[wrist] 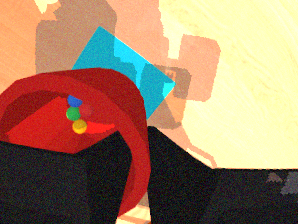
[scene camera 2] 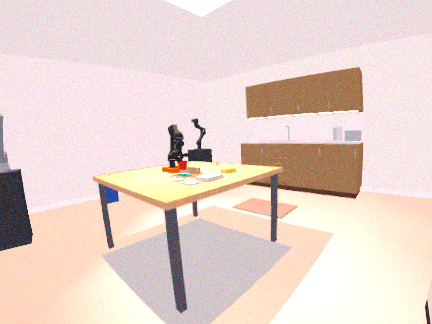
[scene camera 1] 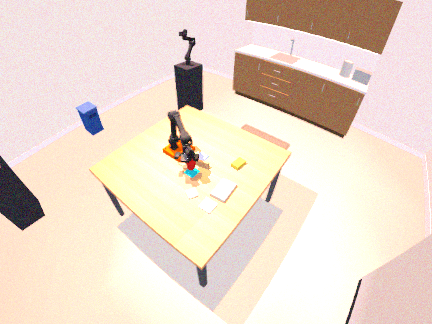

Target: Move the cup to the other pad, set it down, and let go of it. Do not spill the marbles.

Labels:
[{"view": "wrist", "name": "my gripper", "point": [140, 132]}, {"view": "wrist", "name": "red cup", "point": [41, 101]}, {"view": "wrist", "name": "cyan pad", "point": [104, 50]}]

